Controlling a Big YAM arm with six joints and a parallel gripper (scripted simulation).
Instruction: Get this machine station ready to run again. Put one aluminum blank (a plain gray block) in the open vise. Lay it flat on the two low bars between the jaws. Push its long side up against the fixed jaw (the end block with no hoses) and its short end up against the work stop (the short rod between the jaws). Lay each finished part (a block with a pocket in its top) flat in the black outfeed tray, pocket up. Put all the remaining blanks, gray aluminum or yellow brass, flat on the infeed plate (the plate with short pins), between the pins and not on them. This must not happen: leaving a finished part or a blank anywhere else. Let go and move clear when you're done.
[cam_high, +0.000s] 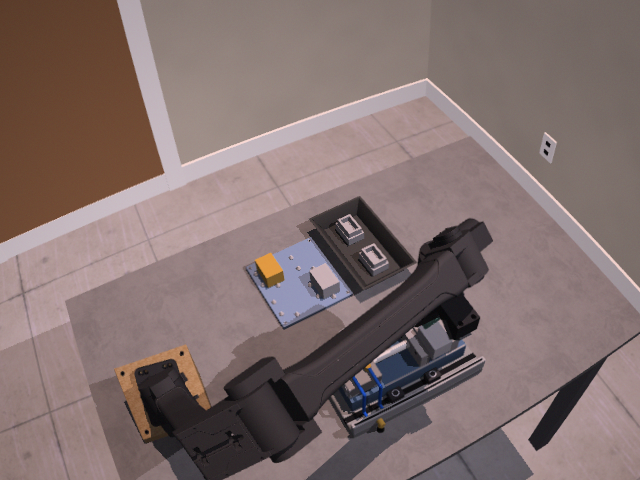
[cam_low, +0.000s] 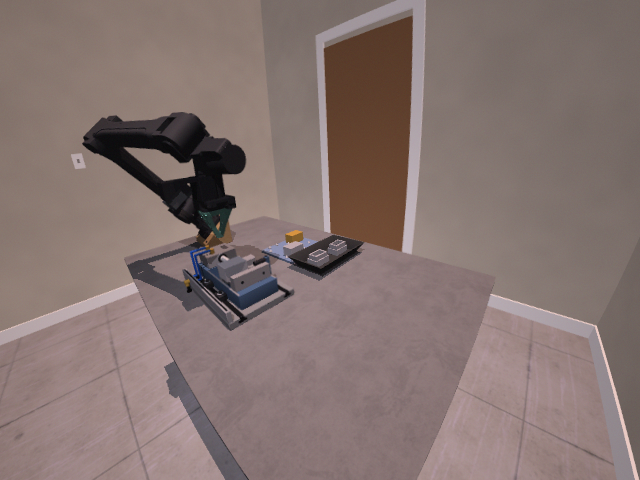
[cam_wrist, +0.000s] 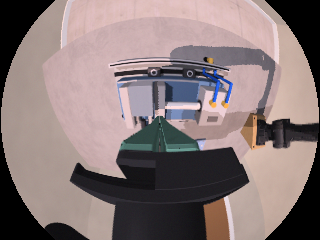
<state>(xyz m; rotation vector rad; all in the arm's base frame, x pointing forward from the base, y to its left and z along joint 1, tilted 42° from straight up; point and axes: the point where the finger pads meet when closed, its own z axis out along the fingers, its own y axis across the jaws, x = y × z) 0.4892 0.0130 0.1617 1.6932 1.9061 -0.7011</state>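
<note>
My hand is 140 mm above the blue vise, 40 mm past it and 30 mm to the right of it. From my hand the other things lie so: gray rail 150 mm below, 70 mm to the right, 30 mm behind; yellow brass blank 340 mm to the left, 200 mm behind, 160 mm below.
</note>
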